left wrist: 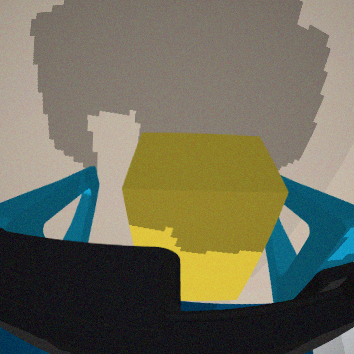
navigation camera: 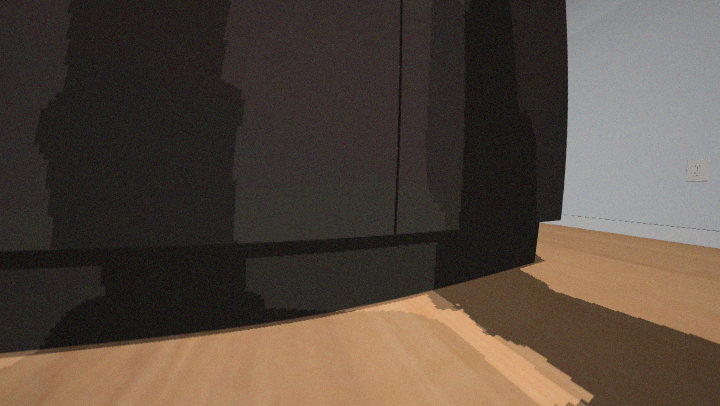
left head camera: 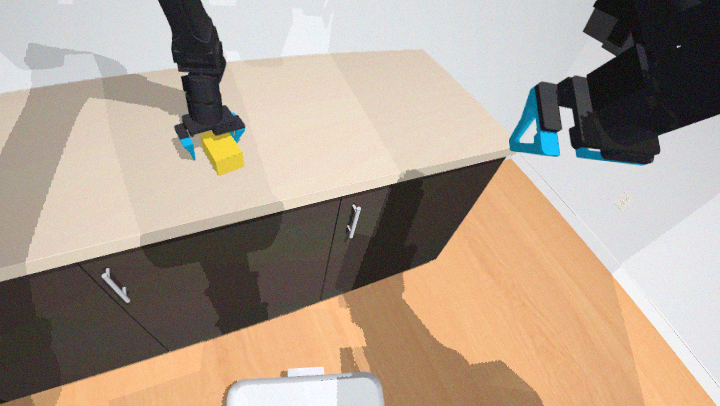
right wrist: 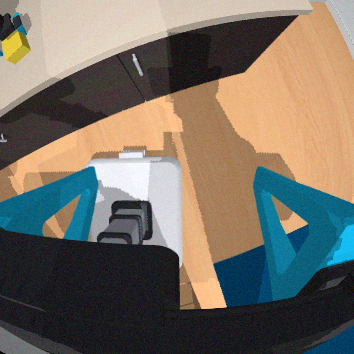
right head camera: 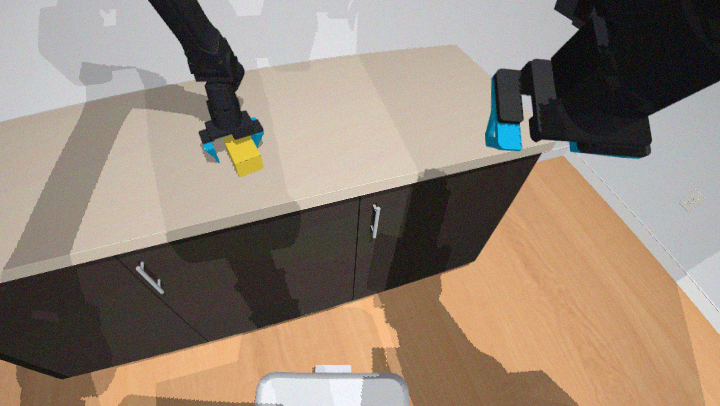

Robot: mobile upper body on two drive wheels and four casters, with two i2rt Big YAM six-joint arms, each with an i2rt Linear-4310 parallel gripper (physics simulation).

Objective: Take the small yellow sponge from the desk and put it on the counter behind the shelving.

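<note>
The yellow sponge rests on the light wood counter top. My left gripper is open around the sponge, with a gap at one finger; the sponge lies nearer the other finger in the left wrist view. Whether that finger touches it, I cannot tell. My right gripper is open and empty, at the right in the head views. The desk and the shelving do not show.
The counter's dark cabinet front has bar handles that stick out. The robot's white base stands in front of it. A wall with an outlet is at the right.
</note>
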